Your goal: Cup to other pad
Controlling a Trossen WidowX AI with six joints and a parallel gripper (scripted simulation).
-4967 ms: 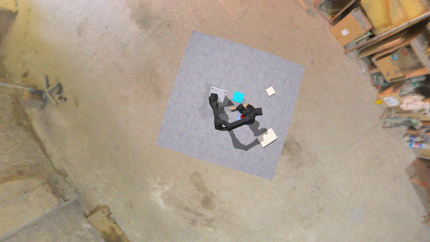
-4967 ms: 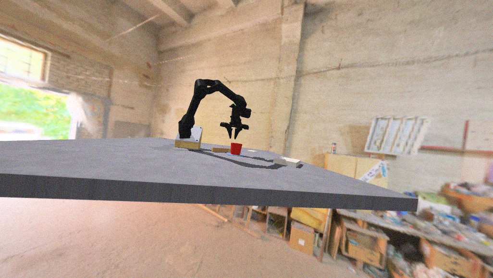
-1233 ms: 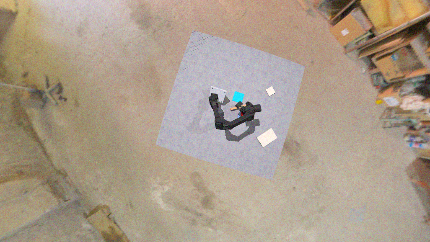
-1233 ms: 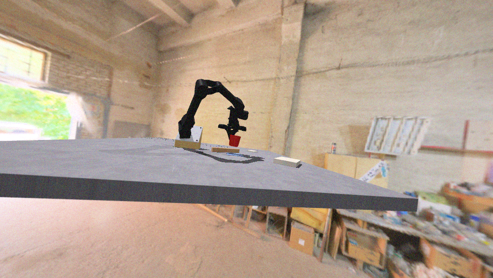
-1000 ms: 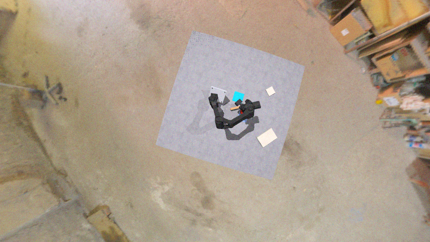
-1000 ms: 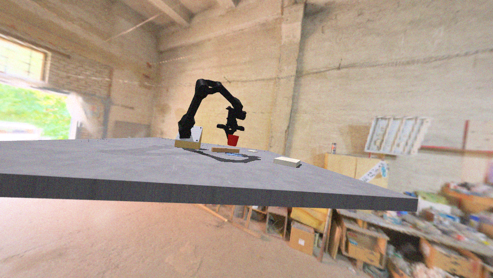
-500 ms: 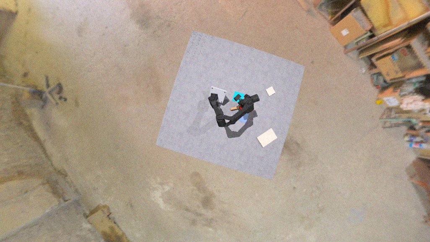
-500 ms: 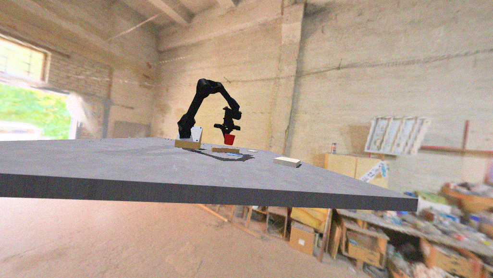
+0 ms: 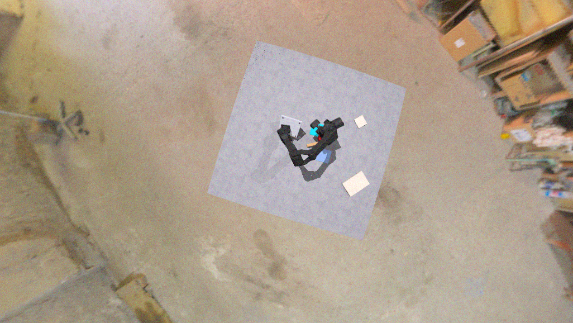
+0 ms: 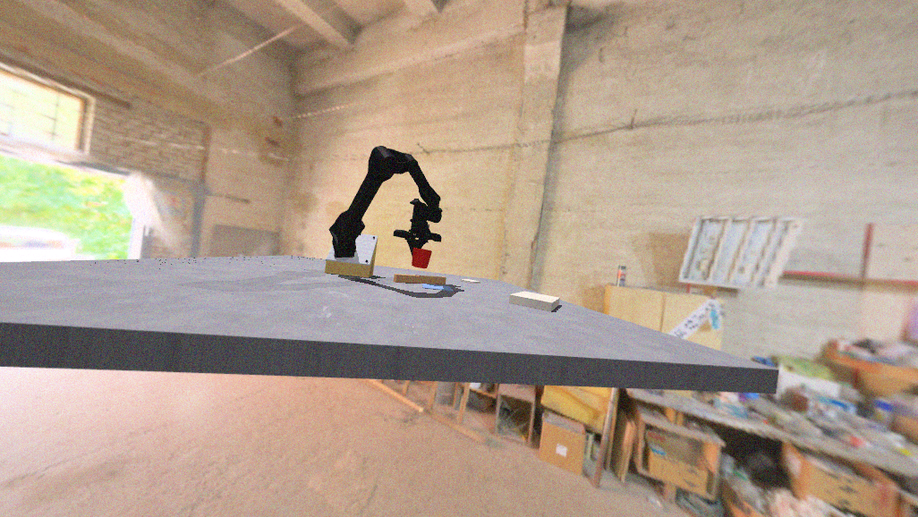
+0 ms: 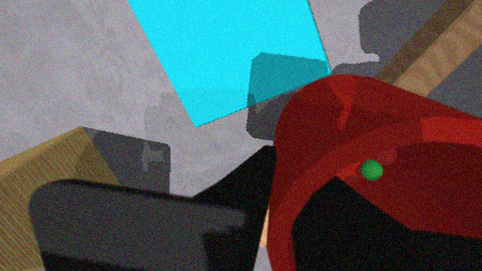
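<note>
The green marble lies 30 mm ahead of my gripper tip, 40 mm to the right of it and 20 mm below it. Also, from my gripper tip: blue marble 40 mm ahead, 20 mm to the right, 20 mm below; thin wooden bar 30 mm ahead, 40 mm to the right, 90 mm below; red cup 20 mm ahead, 20 mm to the right.
</note>
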